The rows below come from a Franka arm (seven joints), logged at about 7 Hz.
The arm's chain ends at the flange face. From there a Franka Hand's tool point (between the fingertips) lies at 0.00 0.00 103.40 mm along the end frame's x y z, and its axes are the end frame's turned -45 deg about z.
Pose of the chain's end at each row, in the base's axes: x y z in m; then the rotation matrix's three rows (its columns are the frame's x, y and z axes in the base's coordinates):
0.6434 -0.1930 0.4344; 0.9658 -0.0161 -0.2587; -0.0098 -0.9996 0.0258; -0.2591 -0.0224 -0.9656
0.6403 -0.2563 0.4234; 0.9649 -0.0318 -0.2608; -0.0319 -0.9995 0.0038; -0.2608 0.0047 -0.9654
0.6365 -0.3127 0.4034; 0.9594 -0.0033 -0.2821; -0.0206 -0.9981 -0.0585; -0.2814 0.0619 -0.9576
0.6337 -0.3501 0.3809; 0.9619 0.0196 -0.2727; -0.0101 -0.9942 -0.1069; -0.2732 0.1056 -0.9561
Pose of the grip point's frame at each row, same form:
0.6167 -0.1903 0.3346; 0.6943 0.6715 -0.2587; 0.6999 -0.7138 0.0258; -0.1674 -0.1991 -0.9656
0.6133 -0.2559 0.3236; 0.7048 0.6598 -0.2608; 0.6842 -0.7293 0.0038; -0.1877 -0.1811 -0.9654
0.6073 -0.3187 0.3044; 0.6807 0.6761 -0.2821; 0.6912 -0.7203 -0.0585; -0.2427 -0.1552 -0.9576
0.6055 -0.3612 0.2820; 0.6663 0.6940 -0.2727; 0.6959 -0.7101 -0.1069; -0.2679 -0.1185 -0.9561

